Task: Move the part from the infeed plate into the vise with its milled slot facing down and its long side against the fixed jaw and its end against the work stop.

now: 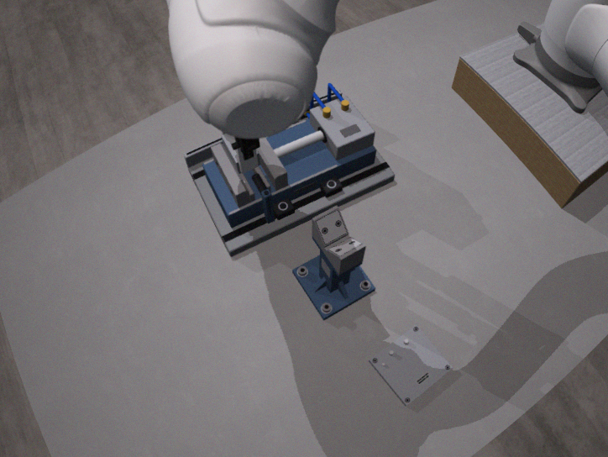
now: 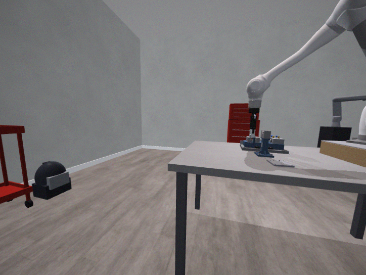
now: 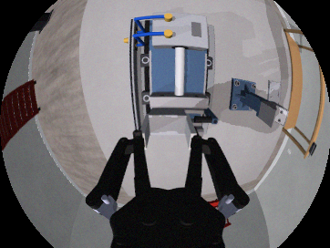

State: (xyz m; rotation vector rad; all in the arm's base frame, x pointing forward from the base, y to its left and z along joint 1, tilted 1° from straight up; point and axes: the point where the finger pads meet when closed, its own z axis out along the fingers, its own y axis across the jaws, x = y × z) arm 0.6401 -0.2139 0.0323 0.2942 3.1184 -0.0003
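Right now the part is 30 mm below my hand. Also, from my hand: work stop 70 mm to the left, 30 mm below, 10 mm ahead; moving jaw 40 mm below, 30 mm to the left, 30 mm behind; fixed jaw 40 mm below, 30 mm ahead, 20 mm to the left.
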